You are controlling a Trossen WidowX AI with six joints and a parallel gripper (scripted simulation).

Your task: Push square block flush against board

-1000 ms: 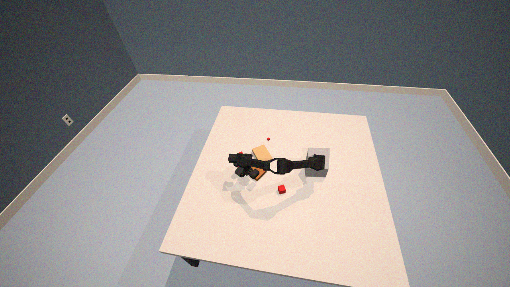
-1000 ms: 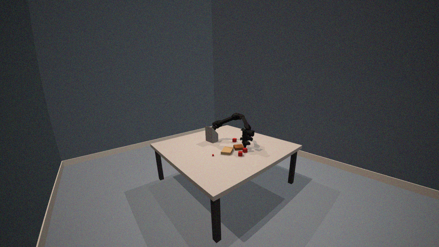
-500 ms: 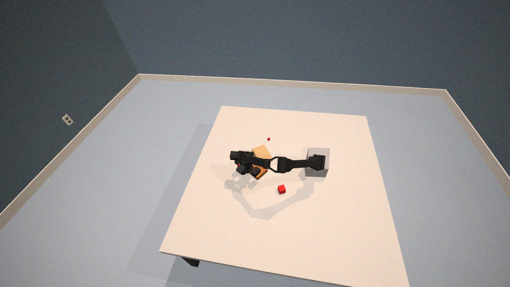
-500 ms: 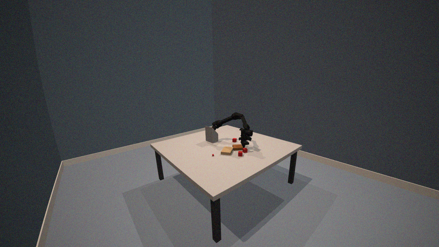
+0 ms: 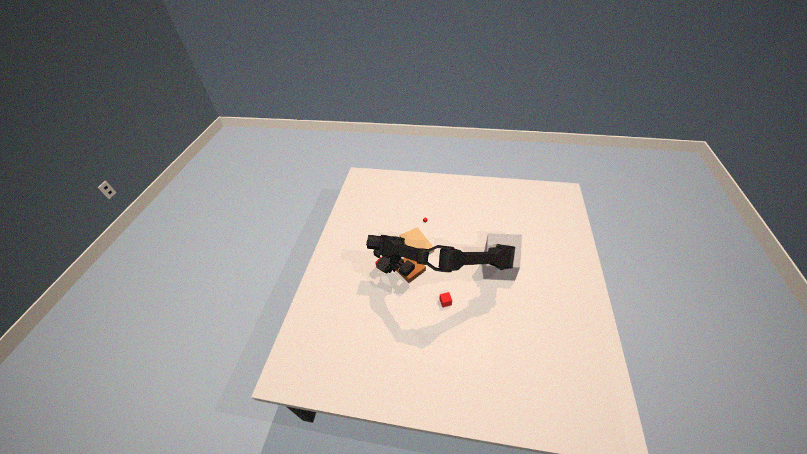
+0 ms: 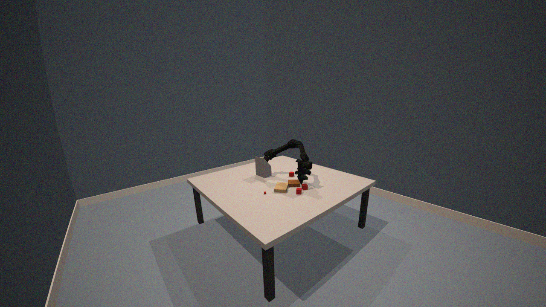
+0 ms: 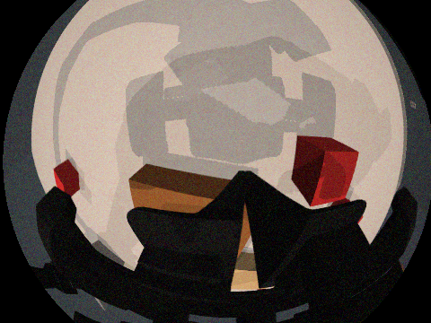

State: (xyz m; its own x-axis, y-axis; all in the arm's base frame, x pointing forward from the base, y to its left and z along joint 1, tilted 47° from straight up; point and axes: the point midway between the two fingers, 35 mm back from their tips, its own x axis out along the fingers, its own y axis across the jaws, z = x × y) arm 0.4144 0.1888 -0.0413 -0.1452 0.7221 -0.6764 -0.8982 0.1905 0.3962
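The orange-brown square block lies 6 cm behind my gripper tip and 3 cm to the right of it. The rest, counted from my gripper tip: tan board (17 cm to the right, 6 cm behind); tiny red cube (34 cm to the right, 7 cm behind, 1 cm below).
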